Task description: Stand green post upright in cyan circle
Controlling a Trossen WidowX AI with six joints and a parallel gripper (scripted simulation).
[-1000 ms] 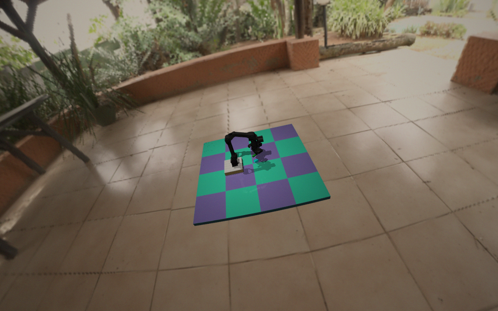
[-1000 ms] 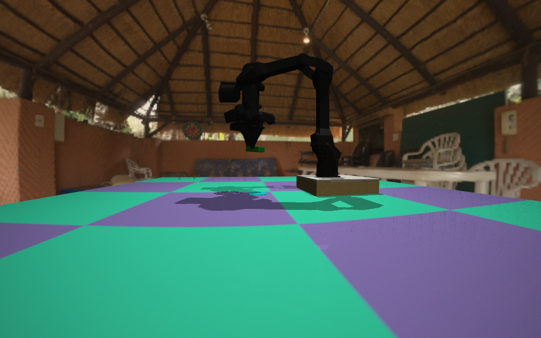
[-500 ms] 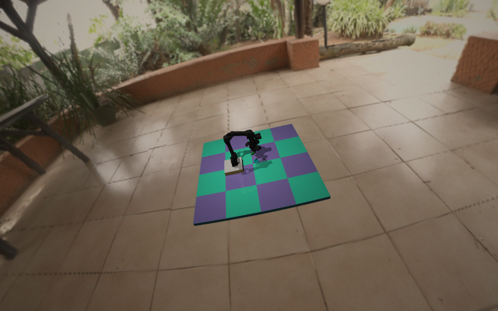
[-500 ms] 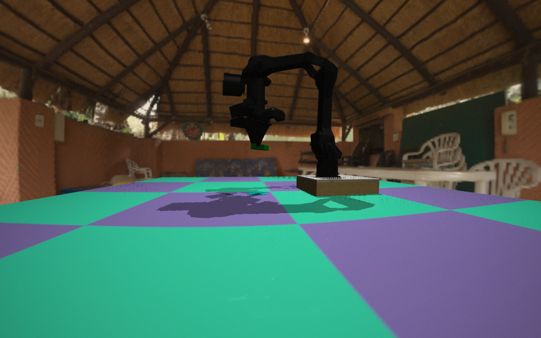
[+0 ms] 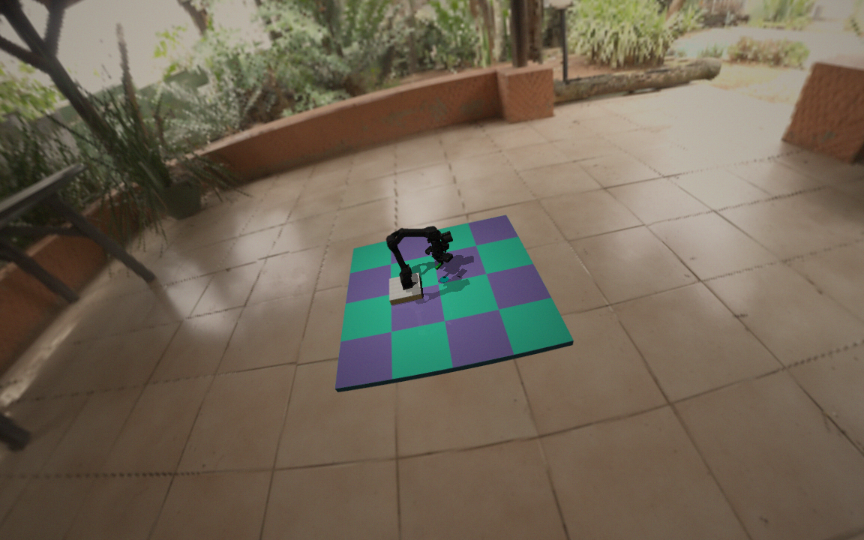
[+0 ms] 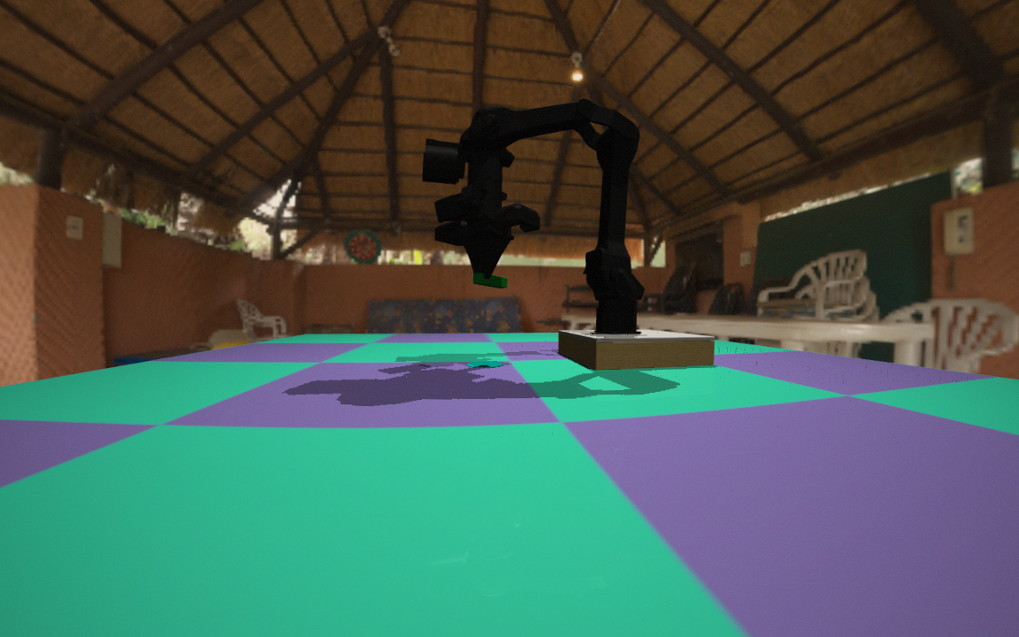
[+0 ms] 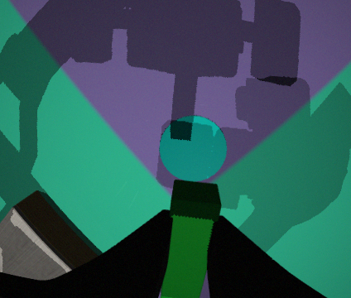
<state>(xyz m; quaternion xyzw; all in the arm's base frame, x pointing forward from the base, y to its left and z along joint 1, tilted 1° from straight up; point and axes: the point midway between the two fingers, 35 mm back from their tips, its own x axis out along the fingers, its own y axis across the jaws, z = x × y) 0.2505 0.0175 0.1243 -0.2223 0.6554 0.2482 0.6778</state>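
Right now my gripper tip is 140 mm above the cyan circle. Round my gripper tip: green post 20 mm behind, 10 mm to the right.
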